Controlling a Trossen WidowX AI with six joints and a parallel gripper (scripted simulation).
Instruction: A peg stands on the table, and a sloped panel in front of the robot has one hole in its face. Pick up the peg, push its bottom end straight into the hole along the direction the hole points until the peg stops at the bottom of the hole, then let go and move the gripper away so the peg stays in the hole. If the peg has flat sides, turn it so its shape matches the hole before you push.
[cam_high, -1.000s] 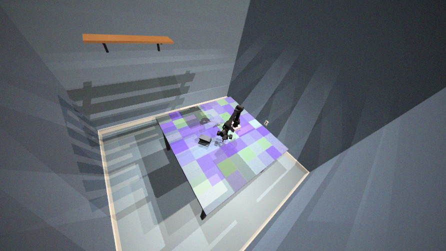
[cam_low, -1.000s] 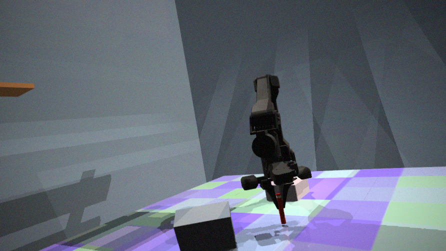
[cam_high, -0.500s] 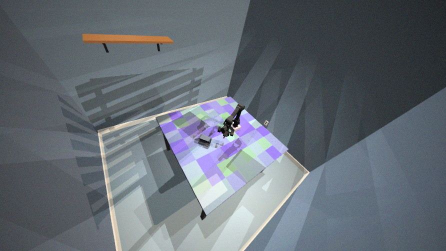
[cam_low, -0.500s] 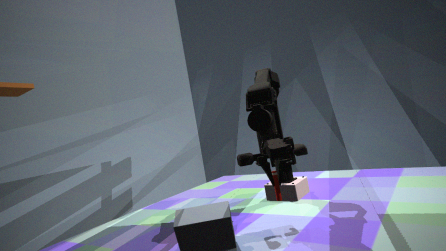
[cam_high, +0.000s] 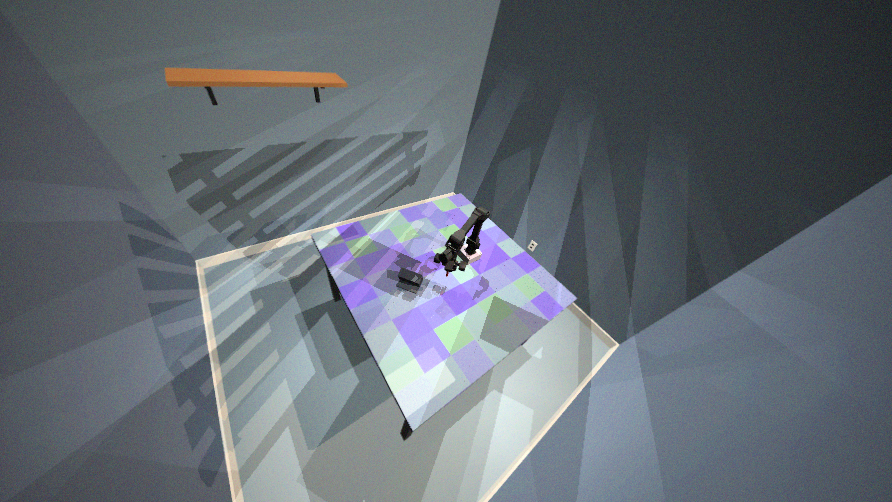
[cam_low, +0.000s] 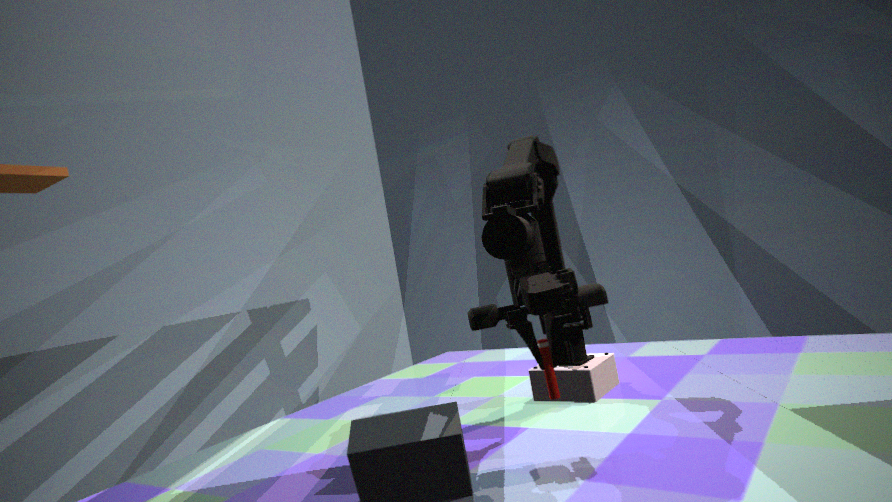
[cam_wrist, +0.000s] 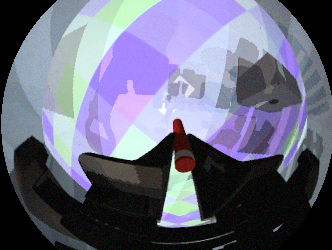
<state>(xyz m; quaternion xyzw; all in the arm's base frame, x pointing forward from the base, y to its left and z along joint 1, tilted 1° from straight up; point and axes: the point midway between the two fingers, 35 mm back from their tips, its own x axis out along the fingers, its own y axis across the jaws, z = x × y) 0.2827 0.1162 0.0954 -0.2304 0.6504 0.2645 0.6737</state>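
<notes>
The grey sloped panel lies 190 mm ahead of my gripper tip, 90 mm to the right of it and 60 mm below it. Also, from my gripper tip: red peg (20 mm above).
</notes>
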